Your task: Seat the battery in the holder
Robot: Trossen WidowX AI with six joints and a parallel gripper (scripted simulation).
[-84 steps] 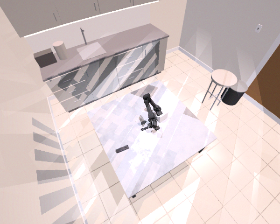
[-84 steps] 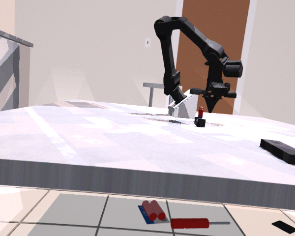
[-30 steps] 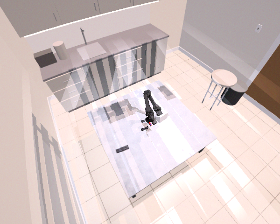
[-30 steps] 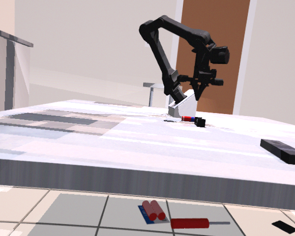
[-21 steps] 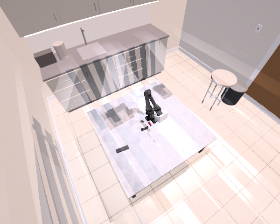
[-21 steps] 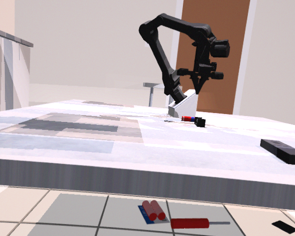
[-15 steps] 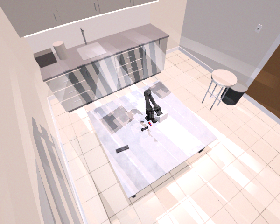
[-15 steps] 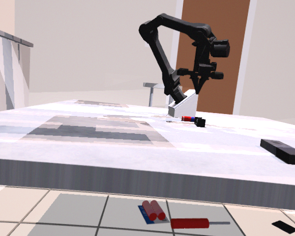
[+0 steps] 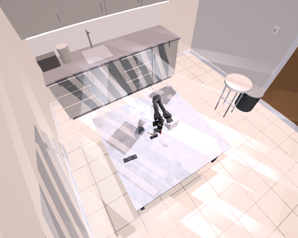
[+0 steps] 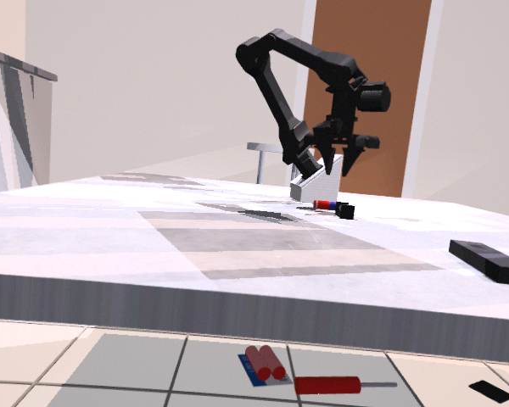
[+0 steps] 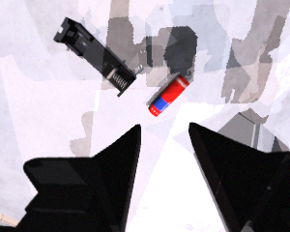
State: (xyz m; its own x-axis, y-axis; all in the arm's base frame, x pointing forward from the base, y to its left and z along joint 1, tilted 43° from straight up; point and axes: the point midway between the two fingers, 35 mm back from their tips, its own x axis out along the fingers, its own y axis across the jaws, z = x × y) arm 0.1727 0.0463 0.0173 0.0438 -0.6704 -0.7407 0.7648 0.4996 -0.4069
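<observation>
Now: gripper tip 8 cm above the battery, 1 cm to the left of it and 1 cm past it. From my gripper tip the other things lie so: red screwdriver 47 cm ahead, 27 cm below, 7 cm to the right; flat black slab 49 cm ahead, 9 cm to the left, 7 cm below.
</observation>
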